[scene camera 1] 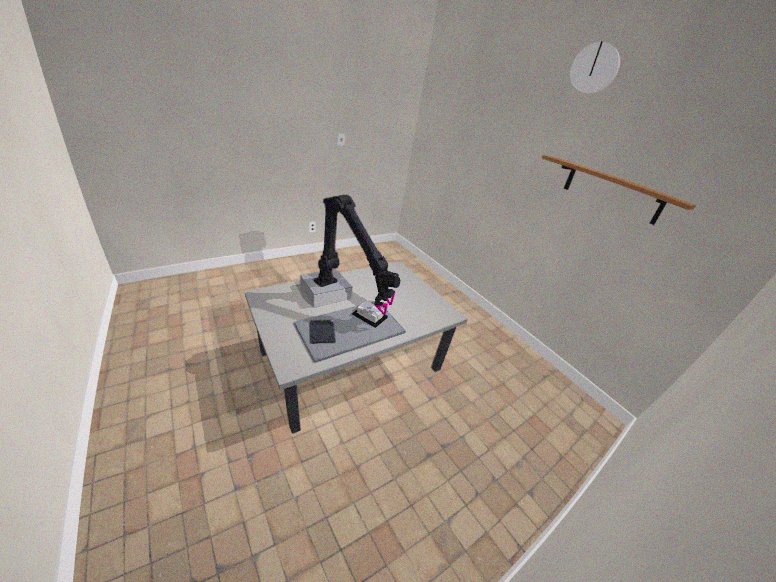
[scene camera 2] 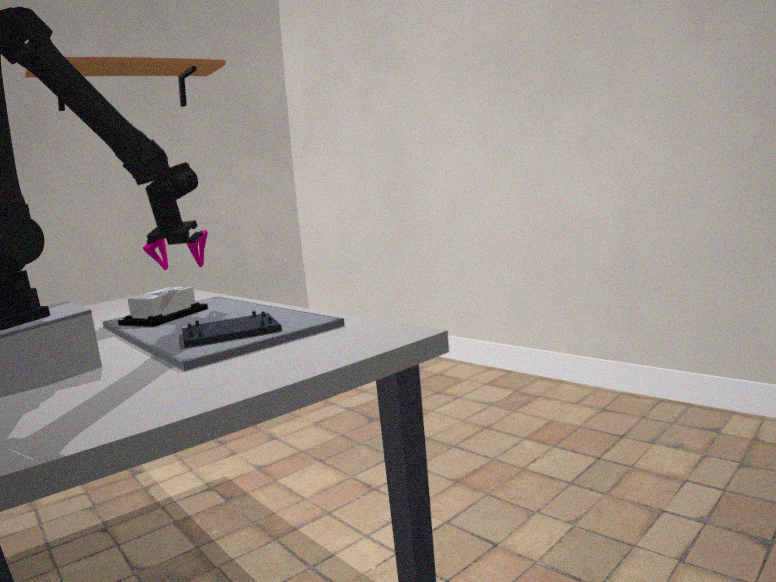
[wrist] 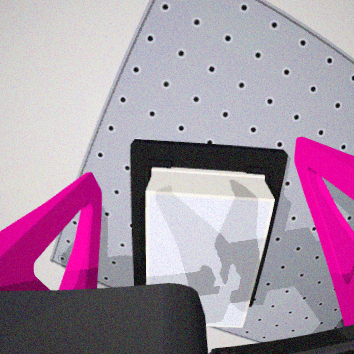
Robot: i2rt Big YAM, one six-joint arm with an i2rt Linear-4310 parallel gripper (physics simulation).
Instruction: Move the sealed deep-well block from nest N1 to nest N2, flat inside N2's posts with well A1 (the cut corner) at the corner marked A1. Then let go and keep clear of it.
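Observation:
The white sealed block sits in the black nest N1. Its cut corner cannot be made out. The dark nest N2 stands apart on the same board, empty, with small posts at its ends. Its A1 mark cannot be made out. My gripper is open and empty, above the block. In the wrist view its magenta fingers stand on either side of the block, and the block's near end is partly hidden by the gripper body.
Both nests stand on a grey board with holes, which lies on the grey table. The arm's pale base block stands at the table's back. A wooden rail is on the wall.

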